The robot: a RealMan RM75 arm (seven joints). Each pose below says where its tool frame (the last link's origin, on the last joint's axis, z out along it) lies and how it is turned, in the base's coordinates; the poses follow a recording.
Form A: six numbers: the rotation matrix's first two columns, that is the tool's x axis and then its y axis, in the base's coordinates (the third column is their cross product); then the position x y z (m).
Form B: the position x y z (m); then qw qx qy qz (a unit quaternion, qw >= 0). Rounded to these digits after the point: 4 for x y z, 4 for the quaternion.
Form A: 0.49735 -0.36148 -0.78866 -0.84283 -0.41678 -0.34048 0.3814 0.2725 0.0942
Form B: 0.3814 0.2725 0.0942 0.3770 -0.7788 0.3866 0.3192
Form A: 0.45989 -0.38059 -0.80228 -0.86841 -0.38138 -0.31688 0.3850 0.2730 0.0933
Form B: 0.3850 0.2730 0.0933 0.3784 -0.7660 0.4076 0.3223
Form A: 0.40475 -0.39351 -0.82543 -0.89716 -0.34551 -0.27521 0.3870 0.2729 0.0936
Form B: 0.3870 0.2729 0.0936 0.3763 -0.7489 0.4309 0.3346
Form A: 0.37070 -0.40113 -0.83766 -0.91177 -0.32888 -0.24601 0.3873 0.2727 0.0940
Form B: 0.3873 0.2727 0.0940 0.3722 -0.7395 0.4439 0.3430
